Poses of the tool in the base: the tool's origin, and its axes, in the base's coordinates. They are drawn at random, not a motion.
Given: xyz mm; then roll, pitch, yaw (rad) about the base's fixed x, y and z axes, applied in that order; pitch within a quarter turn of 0, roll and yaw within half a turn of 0.
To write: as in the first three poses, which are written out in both.
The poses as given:
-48, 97, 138, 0.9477, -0.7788, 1.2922
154, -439, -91, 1.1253, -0.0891, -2.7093
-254, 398, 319, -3.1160, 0.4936, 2.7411
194, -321, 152, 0.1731, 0.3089, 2.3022
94, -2, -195, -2.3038, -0.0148, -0.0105
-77, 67, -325, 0.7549, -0.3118, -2.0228
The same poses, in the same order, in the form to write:
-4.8, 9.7, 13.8; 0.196, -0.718, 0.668; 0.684, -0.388, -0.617; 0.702, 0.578, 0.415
15.4, -43.9, -9.1; -0.904, 0.253, -0.343; -0.417, -0.358, 0.835; 0.089, 0.899, 0.429
-25.4, 39.8, 31.9; -0.811, 0.401, 0.426; 0.343, 0.916, -0.208; -0.474, -0.023, -0.880
19.4, -32.1, 15.2; -0.636, -0.768, -0.072; 0.709, -0.619, 0.338; -0.304, 0.164, 0.938
9.4, -0.2, -19.5; 1.000, 0.004, 0.018; -0.010, -0.669, 0.743; 0.015, -0.743, -0.669
-7.7, 6.7, -32.5; -0.416, 0.747, -0.519; -0.856, -0.129, 0.500; 0.307, 0.652, 0.693

